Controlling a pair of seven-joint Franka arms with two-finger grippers.
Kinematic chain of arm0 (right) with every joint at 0, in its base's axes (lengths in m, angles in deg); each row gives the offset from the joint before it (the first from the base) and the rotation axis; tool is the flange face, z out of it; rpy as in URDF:
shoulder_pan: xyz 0 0 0.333 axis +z
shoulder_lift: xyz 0 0 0 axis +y
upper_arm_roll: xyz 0 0 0.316 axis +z
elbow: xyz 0.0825 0 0 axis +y
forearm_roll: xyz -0.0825 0 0.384 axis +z
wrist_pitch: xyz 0 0 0 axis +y
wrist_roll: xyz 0.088 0 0 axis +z
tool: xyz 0 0 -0.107 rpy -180 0 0
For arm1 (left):
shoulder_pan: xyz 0 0 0.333 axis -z
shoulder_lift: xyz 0 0 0 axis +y
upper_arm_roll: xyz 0 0 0.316 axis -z
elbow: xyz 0.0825 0 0 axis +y
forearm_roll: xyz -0.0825 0 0.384 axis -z
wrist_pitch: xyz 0 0 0 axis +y
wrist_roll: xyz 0.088 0 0 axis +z
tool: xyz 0 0 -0.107 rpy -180 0 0
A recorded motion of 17 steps. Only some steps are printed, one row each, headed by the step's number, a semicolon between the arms.
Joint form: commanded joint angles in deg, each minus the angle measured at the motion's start. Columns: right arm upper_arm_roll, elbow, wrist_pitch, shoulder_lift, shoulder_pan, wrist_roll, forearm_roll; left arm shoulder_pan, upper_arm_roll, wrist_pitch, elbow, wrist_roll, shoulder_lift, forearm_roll.
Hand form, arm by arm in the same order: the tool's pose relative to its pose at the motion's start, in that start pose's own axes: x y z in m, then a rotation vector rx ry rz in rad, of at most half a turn. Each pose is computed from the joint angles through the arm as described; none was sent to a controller.
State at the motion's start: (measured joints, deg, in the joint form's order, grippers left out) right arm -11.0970 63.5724 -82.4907 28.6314 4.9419 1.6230 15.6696; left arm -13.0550 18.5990 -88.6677 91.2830 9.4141 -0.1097 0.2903
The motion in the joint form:
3: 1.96 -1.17 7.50 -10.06 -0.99 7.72 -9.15; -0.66 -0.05 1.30 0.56 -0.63 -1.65 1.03
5: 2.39 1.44 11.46 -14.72 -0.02 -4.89 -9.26; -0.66 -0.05 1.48 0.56 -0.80 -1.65 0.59
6: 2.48 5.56 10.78 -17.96 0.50 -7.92 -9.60; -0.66 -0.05 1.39 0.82 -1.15 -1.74 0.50
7: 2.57 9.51 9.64 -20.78 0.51 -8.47 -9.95; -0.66 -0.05 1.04 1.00 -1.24 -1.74 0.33
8: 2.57 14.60 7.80 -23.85 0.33 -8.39 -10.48; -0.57 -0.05 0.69 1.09 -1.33 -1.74 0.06
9: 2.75 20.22 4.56 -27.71 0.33 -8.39 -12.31; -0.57 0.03 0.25 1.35 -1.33 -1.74 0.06
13: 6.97 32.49 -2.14 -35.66 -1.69 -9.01 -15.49; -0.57 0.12 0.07 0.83 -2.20 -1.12 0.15
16: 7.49 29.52 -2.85 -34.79 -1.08 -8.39 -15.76; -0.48 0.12 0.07 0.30 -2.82 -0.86 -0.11
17: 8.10 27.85 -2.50 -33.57 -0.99 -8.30 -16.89; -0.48 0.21 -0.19 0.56 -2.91 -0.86 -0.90
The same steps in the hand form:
3: -0.0750 -0.0030 -0.1012 -0.1271 0.0461 -0.1471; -0.0104 -0.0038 -0.0080 -0.0085 -0.0065 -0.0011
5: -0.1102 -0.0167 -0.1175 -0.1139 0.0222 0.0494; -0.0107 -0.0047 -0.0077 -0.0004 -0.0084 0.0016
6: -0.1249 -0.0185 -0.1172 -0.1114 0.0203 0.0961; -0.0110 -0.0048 -0.0065 0.0018 -0.0096 0.0075
7: -0.1362 -0.0152 -0.1151 -0.1091 0.0206 0.1079; -0.0103 -0.0051 -0.0055 0.0043 -0.0062 0.0089
8: -0.1467 -0.0076 -0.1074 -0.1088 0.0178 0.1154; -0.0097 -0.0047 -0.0053 0.0084 -0.0010 0.0119
9: -0.1601 -0.0010 -0.1029 -0.1281 0.0444 0.1200; -0.0091 -0.0038 -0.0039 0.0080 0.0021 0.0133
13: -0.1888 -0.0068 -0.0800 -0.1730 0.0859 0.0998; -0.0055 -0.0032 -0.0030 0.0029 0.0033 0.0303
16: -0.1850 -0.0202 -0.0960 -0.1784 0.1326 0.0658; -0.0041 -0.0030 -0.0050 0.0053 0.0086 0.0427
17: -0.1794 -0.0256 -0.0980 -0.2012 0.1353 0.0551; -0.0036 -0.0036 -0.0033 0.0191 0.0105 0.0455

